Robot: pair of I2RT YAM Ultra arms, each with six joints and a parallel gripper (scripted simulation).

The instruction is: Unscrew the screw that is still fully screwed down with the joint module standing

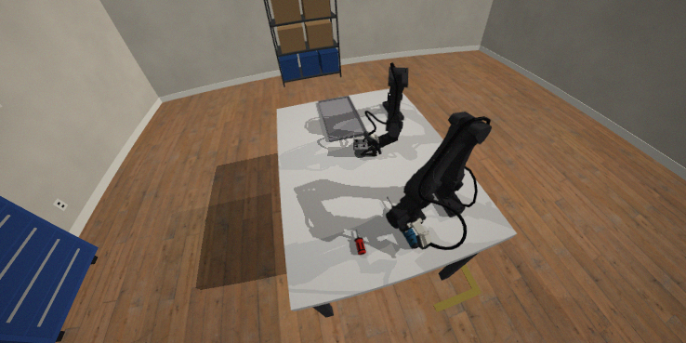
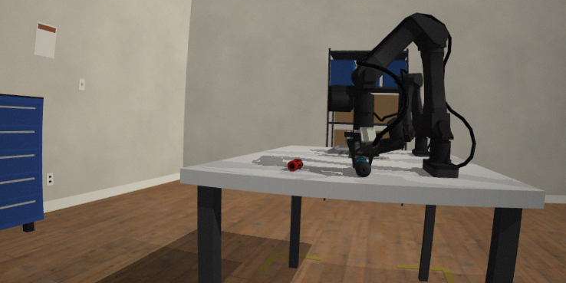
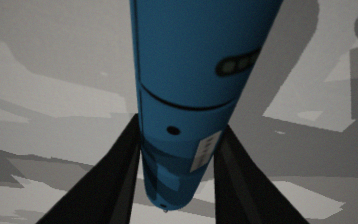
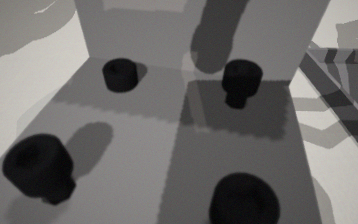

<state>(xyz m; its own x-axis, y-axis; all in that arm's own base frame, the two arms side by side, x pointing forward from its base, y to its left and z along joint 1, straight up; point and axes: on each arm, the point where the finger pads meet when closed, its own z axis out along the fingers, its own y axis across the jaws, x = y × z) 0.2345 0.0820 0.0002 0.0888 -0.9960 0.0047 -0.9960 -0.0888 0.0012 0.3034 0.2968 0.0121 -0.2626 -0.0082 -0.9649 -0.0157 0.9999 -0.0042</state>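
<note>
The joint module lies 10 mm above my right hand. From my right hand the other things lie so: bit 320 mm to the left, 40 mm behind; then flat grey tray 340 mm to the right, 40 mm ahead, 20 mm below; then grey bracket 50 mm above.
</note>
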